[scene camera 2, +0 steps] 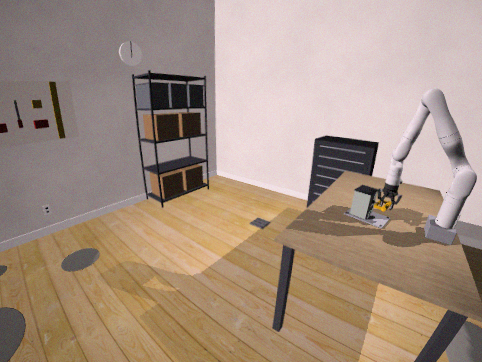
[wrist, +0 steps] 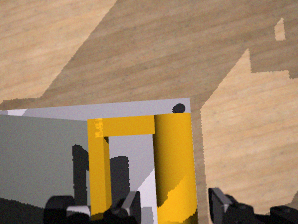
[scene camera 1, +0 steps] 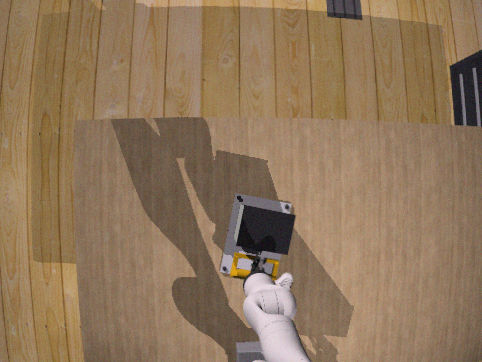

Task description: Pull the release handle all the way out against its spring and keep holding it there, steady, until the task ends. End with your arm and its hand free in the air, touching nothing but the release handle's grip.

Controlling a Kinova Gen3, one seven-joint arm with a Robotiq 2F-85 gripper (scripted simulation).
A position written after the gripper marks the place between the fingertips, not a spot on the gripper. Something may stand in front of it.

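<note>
You've got the gripper [wrist: 174, 203] visible in the wrist view. There's a dark housing [scene camera 1: 263, 230] to be seen, and a grey baseplate [scene camera 1: 230, 248] too.
</note>
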